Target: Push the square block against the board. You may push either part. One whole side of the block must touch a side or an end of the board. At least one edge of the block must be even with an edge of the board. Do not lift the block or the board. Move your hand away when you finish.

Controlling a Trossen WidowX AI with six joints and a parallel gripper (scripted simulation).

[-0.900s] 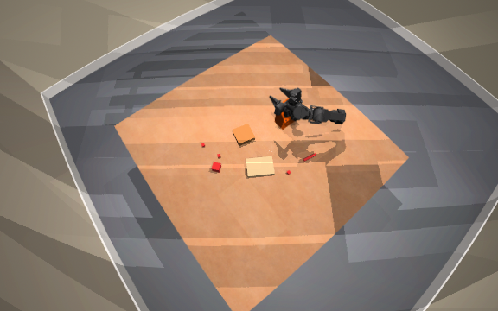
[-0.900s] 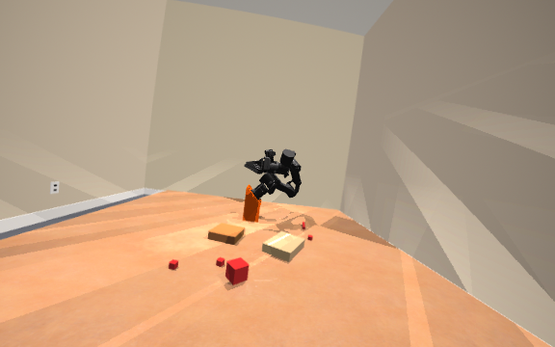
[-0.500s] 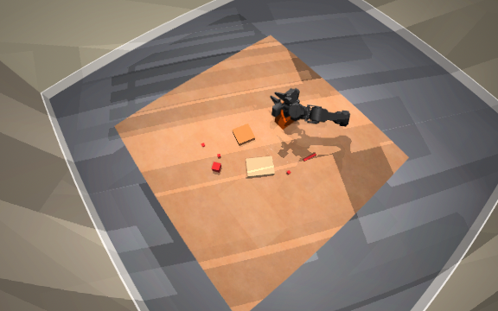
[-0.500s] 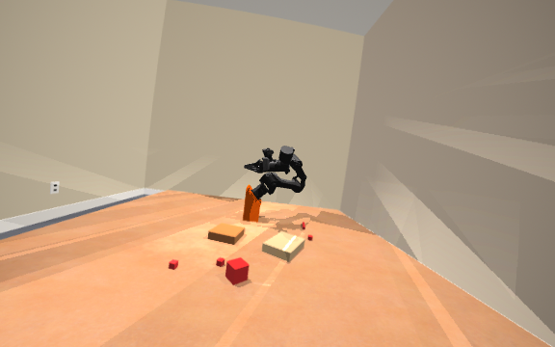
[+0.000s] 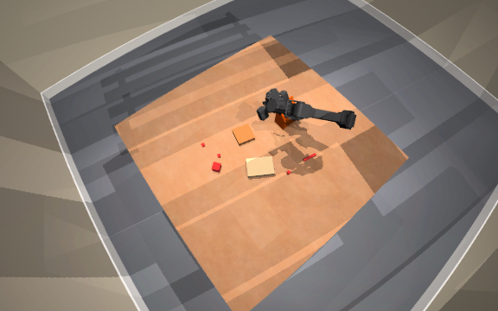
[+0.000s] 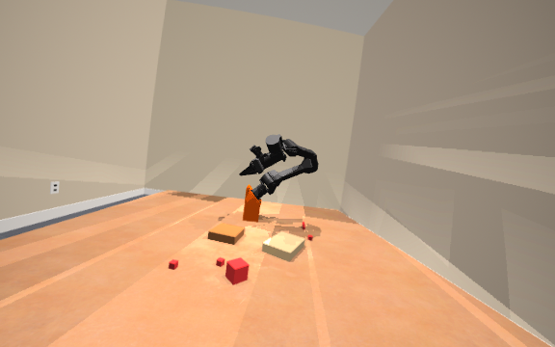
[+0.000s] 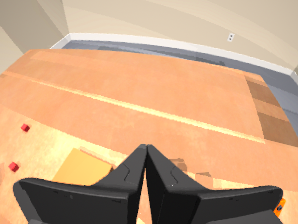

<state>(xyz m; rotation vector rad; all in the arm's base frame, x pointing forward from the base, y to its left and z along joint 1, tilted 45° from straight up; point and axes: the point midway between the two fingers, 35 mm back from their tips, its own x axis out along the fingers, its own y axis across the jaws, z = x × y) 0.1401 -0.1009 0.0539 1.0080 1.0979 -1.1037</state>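
The brown square block is 210 mm below my gripper tip, 120 mm ahead of it and 10 mm to the left of it. From my gripper tip the other things lie so: red stick 320 mm to the left, 220 mm below, 120 mm behind; then cream board 220 mm to the left, 210 mm below, 150 mm ahead.
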